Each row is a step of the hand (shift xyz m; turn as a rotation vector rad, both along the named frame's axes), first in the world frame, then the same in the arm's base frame.
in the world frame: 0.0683 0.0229 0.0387 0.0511 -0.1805 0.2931
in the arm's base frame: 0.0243 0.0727 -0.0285 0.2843 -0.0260 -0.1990
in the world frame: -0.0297 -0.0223 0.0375 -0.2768 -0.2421 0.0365
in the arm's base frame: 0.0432 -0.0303 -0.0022 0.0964 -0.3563 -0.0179
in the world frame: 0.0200 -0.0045 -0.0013 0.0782 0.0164 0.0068
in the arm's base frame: -0.0049 0.0121 -0.0159 -0.0086 0.0707 -0.0368
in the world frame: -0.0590 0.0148 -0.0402 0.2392 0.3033 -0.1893
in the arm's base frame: -0.0288 -0.0421 0.0521 -0.2414 0.3408 0.1030
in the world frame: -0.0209 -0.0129 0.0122 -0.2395 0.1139 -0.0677
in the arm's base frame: 0.0164 -0.0219 0.0019 -0.0252 -0.1209 0.2443
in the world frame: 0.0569 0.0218 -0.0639 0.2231 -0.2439 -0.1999
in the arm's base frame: -0.0742 0.0461 -0.0128 -0.2298 -0.0185 -0.3100
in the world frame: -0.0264 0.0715 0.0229 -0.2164 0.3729 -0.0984
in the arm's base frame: 0.0250 0.0290 0.0698 -0.0687 0.0549 0.4334
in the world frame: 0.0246 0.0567 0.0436 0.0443 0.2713 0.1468
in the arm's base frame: 0.0362 0.0617 0.0245 0.1263 0.2294 0.1689
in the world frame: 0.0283 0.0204 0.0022 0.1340 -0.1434 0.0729
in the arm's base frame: -0.0039 0.0347 -0.0021 0.0513 0.0232 -0.2017
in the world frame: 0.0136 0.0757 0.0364 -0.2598 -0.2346 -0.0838
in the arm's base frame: 0.0305 0.0642 0.0468 -0.0251 -0.3589 -0.0116
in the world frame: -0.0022 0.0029 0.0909 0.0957 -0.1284 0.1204
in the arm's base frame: 0.0895 0.0154 -0.0048 0.1046 0.0117 -0.1705
